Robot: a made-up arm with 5 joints.
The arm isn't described. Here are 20 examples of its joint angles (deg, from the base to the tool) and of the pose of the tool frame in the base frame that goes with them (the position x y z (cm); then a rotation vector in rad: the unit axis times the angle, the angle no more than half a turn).
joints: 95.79 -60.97 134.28 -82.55 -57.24
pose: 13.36 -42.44 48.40 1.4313 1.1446 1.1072
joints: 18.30 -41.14 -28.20 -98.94 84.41
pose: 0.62 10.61 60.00 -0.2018 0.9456 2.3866
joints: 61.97 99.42 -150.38 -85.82 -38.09
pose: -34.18 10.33 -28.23 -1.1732 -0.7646 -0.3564
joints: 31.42 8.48 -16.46 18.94 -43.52
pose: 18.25 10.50 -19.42 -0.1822 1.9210 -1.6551
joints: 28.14 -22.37 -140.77 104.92 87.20
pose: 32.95 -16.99 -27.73 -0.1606 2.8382 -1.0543
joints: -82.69 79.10 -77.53 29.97 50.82
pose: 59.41 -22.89 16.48 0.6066 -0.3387 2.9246
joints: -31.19 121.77 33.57 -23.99 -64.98
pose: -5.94 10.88 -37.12 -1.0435 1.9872 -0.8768
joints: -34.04 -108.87 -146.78 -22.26 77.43
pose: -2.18 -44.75 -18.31 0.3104 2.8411 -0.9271
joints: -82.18 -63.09 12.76 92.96 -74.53
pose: 15.64 15.44 30.07 0.7236 0.9851 -0.0033
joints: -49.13 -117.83 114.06 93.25 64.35
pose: 27.92 -14.98 23.56 -0.6147 -1.5581 -2.5854
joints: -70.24 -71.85 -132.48 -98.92 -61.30
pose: -41.03 -45.73 11.32 -2.2257 0.3755 1.0565
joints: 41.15 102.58 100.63 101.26 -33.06
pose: -15.50 -43.31 21.12 1.9207 0.0003 -1.8497
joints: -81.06 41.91 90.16 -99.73 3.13
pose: -20.37 -12.34 29.66 0.5718 -0.5383 0.5465
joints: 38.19 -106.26 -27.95 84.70 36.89
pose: 33.03 -12.57 34.45 0.1429 1.6961 -1.1446
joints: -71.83 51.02 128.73 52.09 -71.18
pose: 18.17 -21.62 -14.67 -1.9570 0.8281 -0.6651
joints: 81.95 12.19 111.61 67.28 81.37
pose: -36.13 -16.33 32.64 -0.3542 -0.2005 1.2808
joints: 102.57 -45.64 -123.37 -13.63 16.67
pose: 8.29 -46.94 15.23 1.0021 0.0511 1.7043
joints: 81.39 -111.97 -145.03 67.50 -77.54
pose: 6.24 -39.01 -1.65 -1.8161 0.4517 -0.2424
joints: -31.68 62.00 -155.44 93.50 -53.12
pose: 30.12 -31.96 -31.95 -2.3069 -0.8004 1.1173
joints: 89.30 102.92 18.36 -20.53 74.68
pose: -45.73 19.65 43.43 -1.2743 0.6493 1.3394
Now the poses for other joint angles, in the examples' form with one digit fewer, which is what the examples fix.
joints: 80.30 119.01 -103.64 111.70 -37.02
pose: -51.1 -39.8 55.2 1.381 0.352 1.595
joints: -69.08 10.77 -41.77 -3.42 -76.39
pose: 26.8 -0.8 46.9 1.627 0.292 -0.439
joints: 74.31 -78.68 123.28 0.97 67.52
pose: -16.2 2.4 35.0 -0.312 -0.703 -0.541
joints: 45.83 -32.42 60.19 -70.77 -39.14
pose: 0.8 -8.5 52.4 1.028 0.658 -0.085
